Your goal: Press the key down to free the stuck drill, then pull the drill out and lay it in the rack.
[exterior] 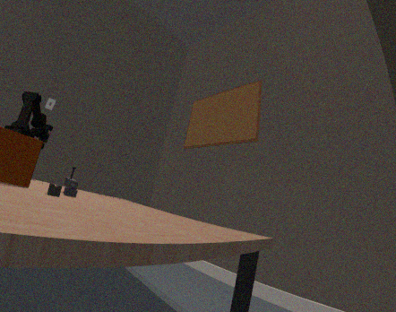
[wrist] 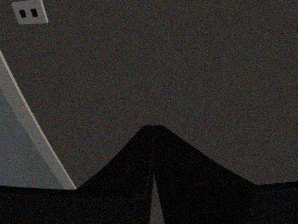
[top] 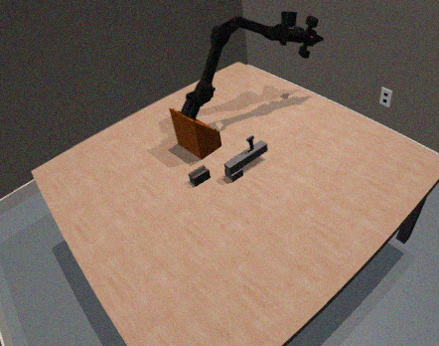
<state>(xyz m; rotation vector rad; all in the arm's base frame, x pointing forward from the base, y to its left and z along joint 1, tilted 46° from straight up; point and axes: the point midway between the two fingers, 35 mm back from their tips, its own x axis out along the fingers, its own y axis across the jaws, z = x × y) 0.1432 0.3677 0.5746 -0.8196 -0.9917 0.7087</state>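
The drill is 12 cm ahead of my gripper tip, 67 cm to the right of it and 23 cm below it.
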